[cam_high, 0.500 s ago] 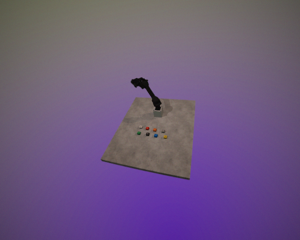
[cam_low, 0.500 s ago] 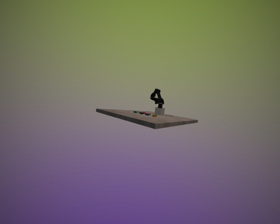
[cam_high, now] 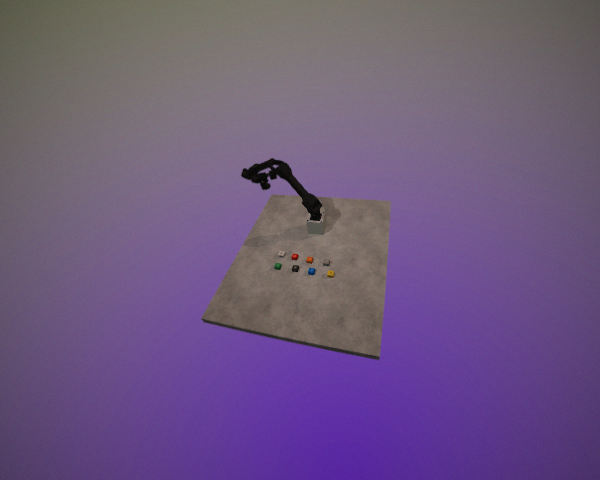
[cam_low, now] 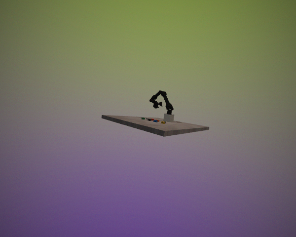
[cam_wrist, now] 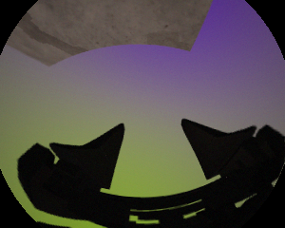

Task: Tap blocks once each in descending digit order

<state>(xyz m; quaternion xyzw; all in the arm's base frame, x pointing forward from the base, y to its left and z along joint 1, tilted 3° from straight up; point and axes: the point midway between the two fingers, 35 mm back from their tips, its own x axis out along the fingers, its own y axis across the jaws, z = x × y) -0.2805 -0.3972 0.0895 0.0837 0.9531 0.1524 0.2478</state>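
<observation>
The white block is 56 cm ahead of my gripper tip, 23 cm to the left of it and 19 cm below it. Round my gripper tip: red block: 57 cm ahead, 31 cm to the left, 19 cm below; green block: 66 cm ahead, 23 cm to the left, 19 cm below; orange block: 58 cm ahead, 41 cm to the left, 19 cm below.
</observation>
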